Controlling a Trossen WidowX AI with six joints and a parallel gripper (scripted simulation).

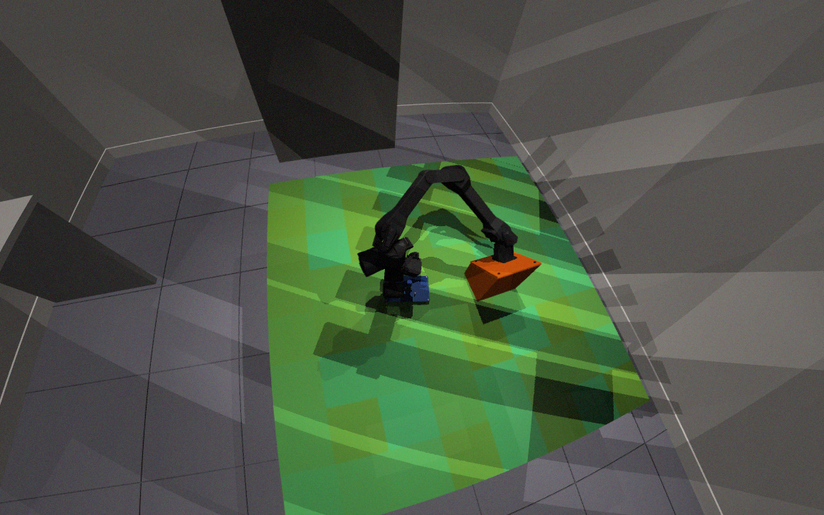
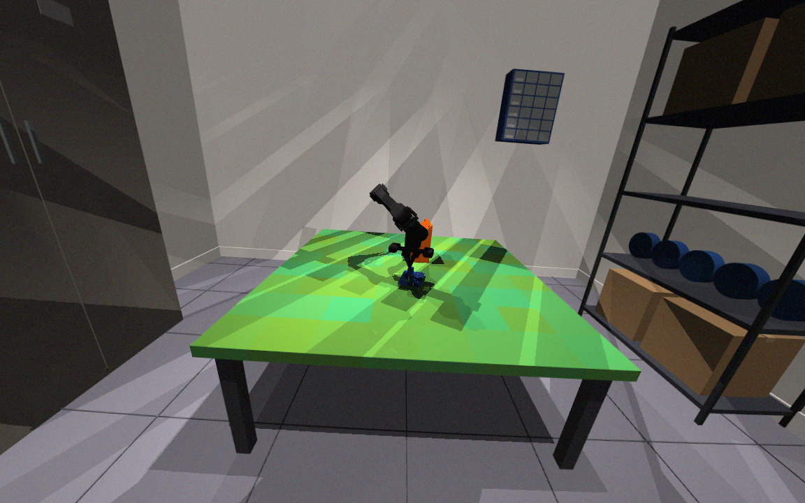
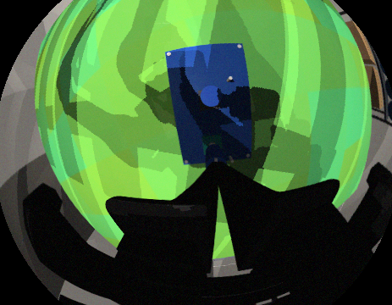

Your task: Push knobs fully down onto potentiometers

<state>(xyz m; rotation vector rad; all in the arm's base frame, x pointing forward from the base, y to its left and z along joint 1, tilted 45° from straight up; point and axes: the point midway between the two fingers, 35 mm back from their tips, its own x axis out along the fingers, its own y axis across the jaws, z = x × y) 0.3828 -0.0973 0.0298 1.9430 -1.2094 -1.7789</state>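
Right now the blue knob is 50 mm behind my gripper tip, 40 mm below it and 20 mm to the left of it.
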